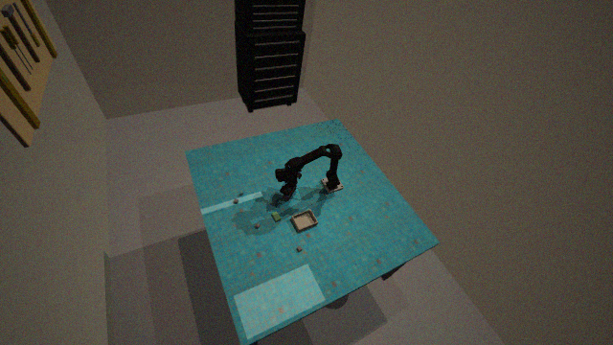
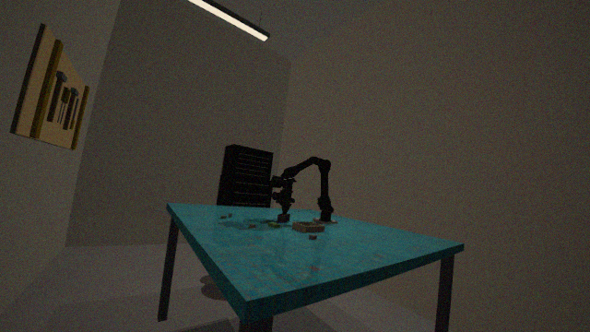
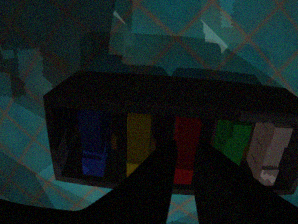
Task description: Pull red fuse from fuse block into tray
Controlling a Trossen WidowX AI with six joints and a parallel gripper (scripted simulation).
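Now: gripper tip 10 mm past the tray, 220 mm to the right of it and 30 mm above it. Also, from my gripper tip: red fuse: 10 mm below.
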